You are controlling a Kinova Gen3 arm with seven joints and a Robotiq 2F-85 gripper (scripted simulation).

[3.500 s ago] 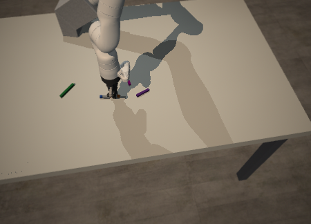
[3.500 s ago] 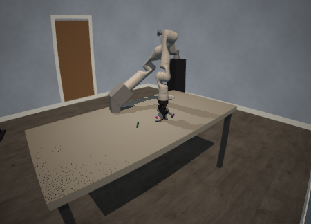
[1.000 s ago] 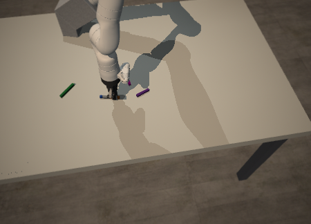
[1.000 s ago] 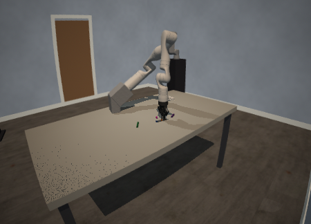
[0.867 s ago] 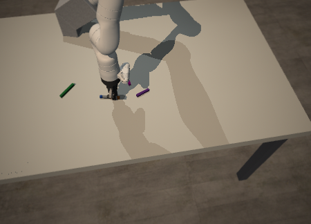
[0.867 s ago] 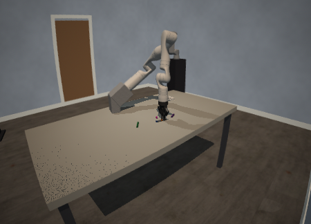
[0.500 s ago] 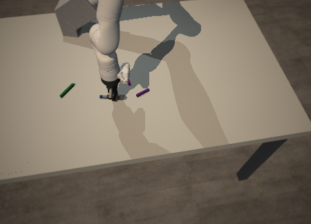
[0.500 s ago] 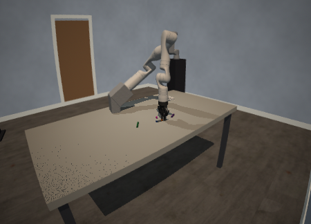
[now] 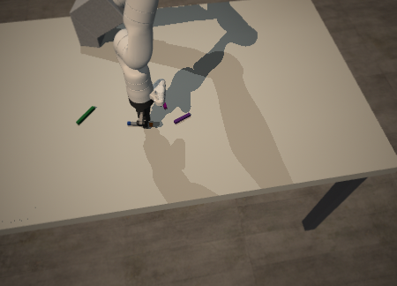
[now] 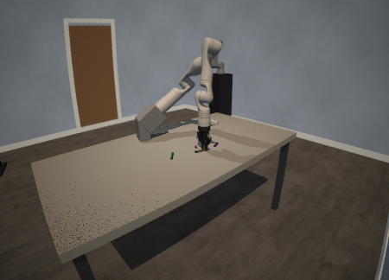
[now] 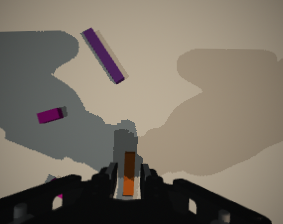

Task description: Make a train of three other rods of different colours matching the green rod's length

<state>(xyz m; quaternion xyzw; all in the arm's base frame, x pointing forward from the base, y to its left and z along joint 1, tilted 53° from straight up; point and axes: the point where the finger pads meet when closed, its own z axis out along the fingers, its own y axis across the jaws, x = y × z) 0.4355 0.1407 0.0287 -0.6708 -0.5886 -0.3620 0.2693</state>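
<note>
Now: the orange rod 20 mm below my hand. Round my hand: grey rod (40 mm to the right, 20 mm below); purple rod (120 mm to the left, 30 mm behind, 20 mm below); blue rod (60 mm to the right, 20 mm below).
</note>
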